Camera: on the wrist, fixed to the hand. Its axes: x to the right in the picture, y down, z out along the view.
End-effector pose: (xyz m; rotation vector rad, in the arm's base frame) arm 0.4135 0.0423 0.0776 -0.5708 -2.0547 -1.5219
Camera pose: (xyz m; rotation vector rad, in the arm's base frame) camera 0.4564 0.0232 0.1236 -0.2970 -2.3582 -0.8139
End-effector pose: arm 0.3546 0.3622 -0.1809 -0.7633 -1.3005 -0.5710
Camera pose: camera 0.4175 0.3692 -0.1987 -0.2364 -1.3711 -0.1622
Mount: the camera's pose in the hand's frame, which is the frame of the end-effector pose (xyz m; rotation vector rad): -0.0051 0.0549 -0.0359 0.6171 0.0123 -0.0172
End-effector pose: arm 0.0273 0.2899 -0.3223 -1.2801 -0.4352 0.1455
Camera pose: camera 0.0441 0.2720 -0.3834 -0.6703 -0.3523 0.2362
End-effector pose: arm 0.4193 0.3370 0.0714 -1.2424 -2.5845 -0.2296
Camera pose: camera 0.4714 0.3582 0.1056 -0.9742 -2.3703 0.5182
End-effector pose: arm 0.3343 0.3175 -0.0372 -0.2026 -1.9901 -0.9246
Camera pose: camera 0.3870 0.3330 -0.0010 0.1681 -2.1666 -0.2865
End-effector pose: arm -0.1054 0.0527 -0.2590 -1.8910 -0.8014 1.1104
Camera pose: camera -0.0683 0.0104 -0.2931 -1.3656 -0.3975 1.1674
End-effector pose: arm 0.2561 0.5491 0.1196 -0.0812 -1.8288 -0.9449
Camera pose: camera 0.3107 0.5660 0.1522 0.3213 -2.0337 -0.3578
